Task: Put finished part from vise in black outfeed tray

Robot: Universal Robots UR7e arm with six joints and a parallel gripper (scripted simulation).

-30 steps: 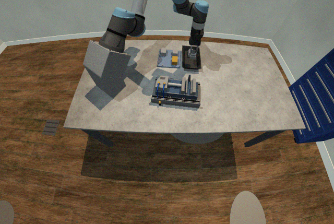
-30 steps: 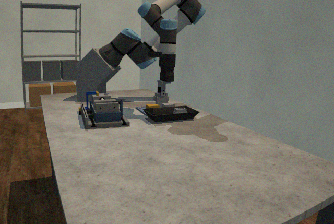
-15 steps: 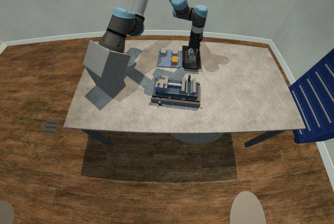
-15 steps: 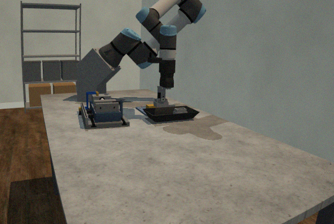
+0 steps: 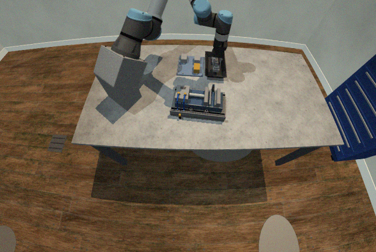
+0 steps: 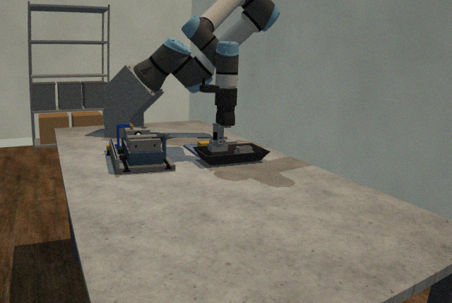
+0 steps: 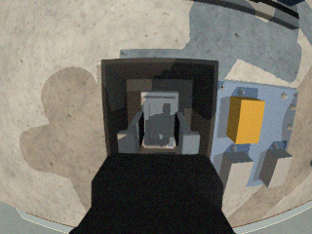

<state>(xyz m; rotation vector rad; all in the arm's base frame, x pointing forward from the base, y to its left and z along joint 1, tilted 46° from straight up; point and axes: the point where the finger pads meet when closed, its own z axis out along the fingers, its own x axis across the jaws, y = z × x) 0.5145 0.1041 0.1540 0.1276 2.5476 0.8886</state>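
Now: the yellow block 120 mm behind my hand and 60 mm below it. Also, from my hand: blue fixture plate (170 mm behind, 80 mm below, 40 mm to the left); then vise (260 mm to the right, 80 mm behind, 50 mm below).
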